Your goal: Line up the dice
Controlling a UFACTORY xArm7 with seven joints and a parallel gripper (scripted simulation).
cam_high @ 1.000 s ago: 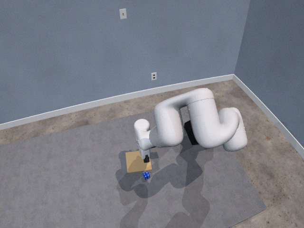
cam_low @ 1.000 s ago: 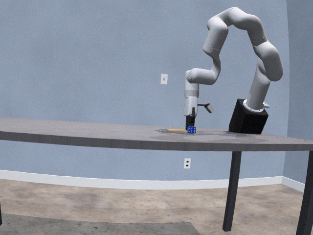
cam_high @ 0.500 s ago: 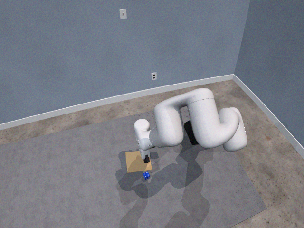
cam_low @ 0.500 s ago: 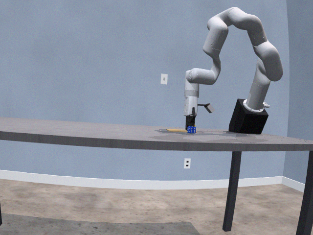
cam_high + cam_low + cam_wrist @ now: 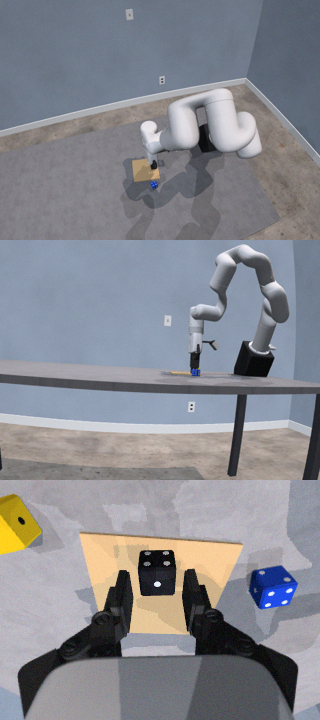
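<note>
Now: the black die 30 mm below my hand. Also, from my hand: tan mat 50 mm ahead, 10 mm to the left, 50 mm below; then yellow die 30 mm behind, 120 mm to the right, 40 mm below; then blue die 10 mm ahead, 120 mm to the left, 40 mm below.
</note>
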